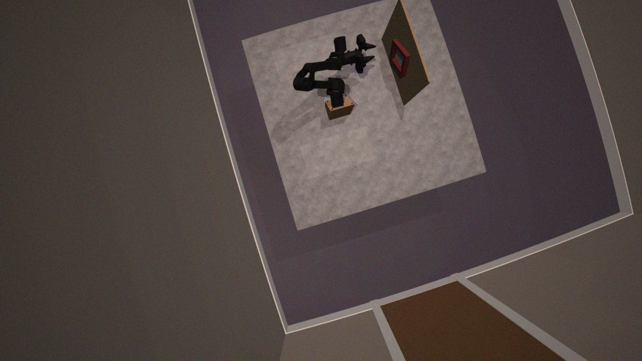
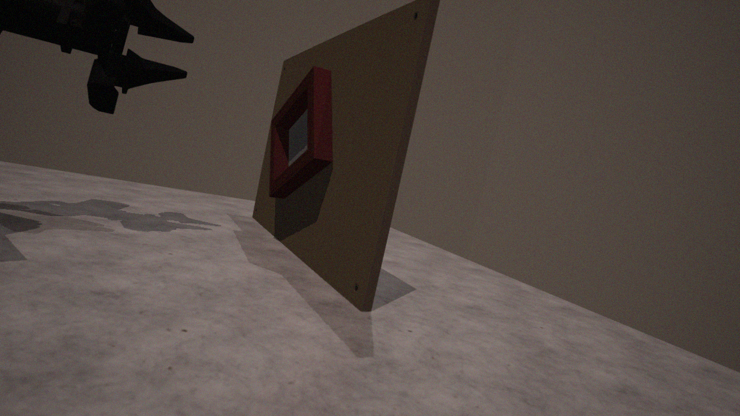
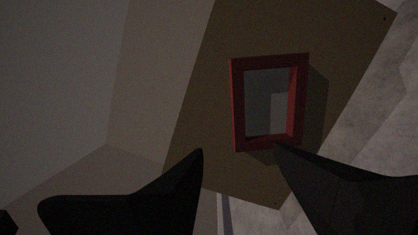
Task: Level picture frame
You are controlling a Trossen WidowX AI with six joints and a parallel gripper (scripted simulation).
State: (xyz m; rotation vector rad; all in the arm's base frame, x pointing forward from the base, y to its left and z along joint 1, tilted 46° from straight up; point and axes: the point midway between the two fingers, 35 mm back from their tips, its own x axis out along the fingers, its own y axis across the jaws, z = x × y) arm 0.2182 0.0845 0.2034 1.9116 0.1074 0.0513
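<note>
Right now the red picture frame is 170 mm ahead of my gripper tip, 70 mm below it and 20 mm to the right of it. From my gripper tip the other things lie so: tan wall board (180 mm ahead, 80 mm below, 20 mm to the right).
</note>
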